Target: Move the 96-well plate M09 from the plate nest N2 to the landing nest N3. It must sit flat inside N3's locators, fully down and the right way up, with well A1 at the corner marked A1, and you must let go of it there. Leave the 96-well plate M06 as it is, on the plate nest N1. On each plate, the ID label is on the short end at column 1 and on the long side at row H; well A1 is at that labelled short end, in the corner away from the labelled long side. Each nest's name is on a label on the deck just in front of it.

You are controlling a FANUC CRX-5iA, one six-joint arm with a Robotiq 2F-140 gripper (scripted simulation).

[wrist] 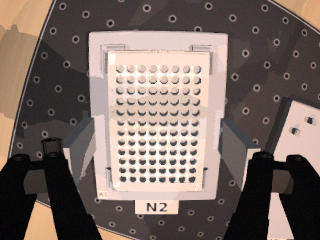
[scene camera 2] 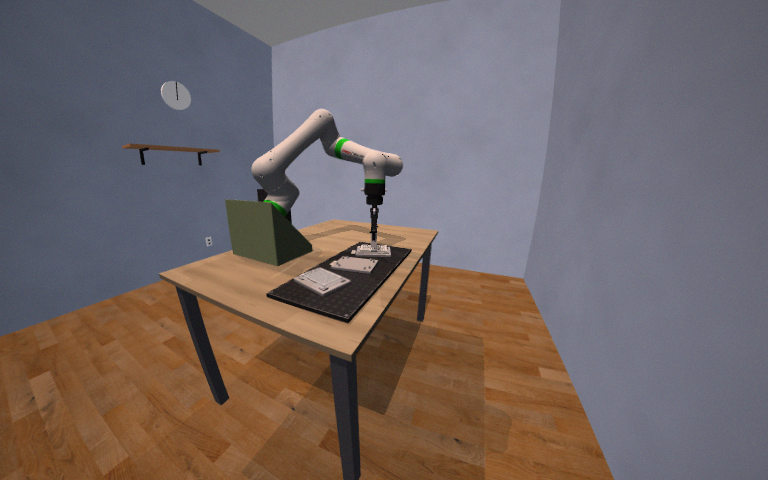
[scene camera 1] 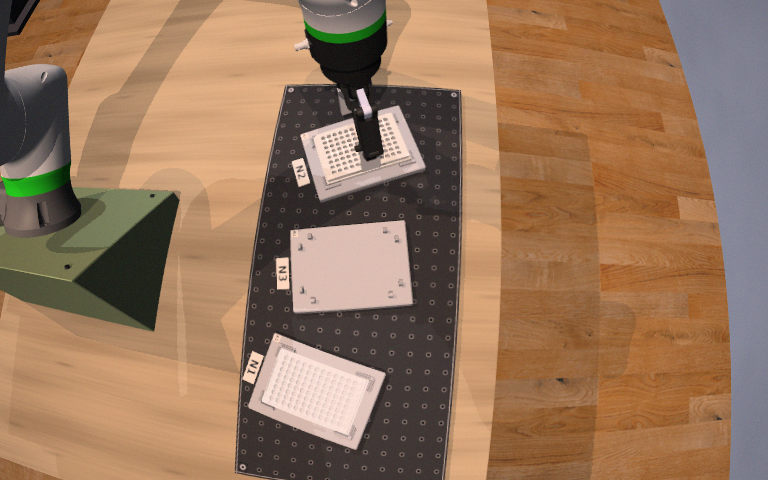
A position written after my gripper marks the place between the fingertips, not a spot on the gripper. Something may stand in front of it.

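You'd see my gripper (scene camera 1: 359, 137), and it shows in the wrist view too (wrist: 157, 134). There's a nest N2 (scene camera 1: 394, 172), and the nest N2 (wrist: 182, 41) can be seen there as well. A nest N1 (scene camera 1: 369, 399) is here too. As for the plate M06 (scene camera 1: 331, 409), it's out of frame in the wrist view.
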